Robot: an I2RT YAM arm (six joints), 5 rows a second.
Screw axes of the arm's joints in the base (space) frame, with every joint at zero. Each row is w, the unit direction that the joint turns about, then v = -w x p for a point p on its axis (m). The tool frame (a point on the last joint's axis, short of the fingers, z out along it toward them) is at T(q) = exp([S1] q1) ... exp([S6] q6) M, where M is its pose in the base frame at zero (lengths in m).
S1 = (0, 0, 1, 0, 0, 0)
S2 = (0, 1, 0, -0.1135, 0, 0.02)
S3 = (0, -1, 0, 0.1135, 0, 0.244)
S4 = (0, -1, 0, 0.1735, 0, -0.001)
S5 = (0, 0, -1, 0, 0.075, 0)
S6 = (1, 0, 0, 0, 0.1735, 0)
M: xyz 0.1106 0 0.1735 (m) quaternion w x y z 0.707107 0 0.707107 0
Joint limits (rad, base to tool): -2.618..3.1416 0..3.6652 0..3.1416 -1.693..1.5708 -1.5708..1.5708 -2.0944..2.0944
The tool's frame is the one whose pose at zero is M.
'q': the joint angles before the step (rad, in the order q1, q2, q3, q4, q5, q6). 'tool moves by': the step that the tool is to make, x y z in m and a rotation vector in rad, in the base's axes. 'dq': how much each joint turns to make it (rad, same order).
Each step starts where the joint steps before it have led.
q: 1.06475 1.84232 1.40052 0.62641 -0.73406 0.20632
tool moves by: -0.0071 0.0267 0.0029 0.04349 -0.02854 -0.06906
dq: 0.04881 0.07359 0.09537 0.00725 0.11452 -0.03636
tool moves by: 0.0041 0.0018 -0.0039 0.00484 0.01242 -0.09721
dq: 0.00011 0.00813 -0.00383 0.00608 0.09794 -0.00875
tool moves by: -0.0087 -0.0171 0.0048 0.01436 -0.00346 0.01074
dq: -0.00010 -0.07193 -0.08361 0.02927 -0.00989 0.00635
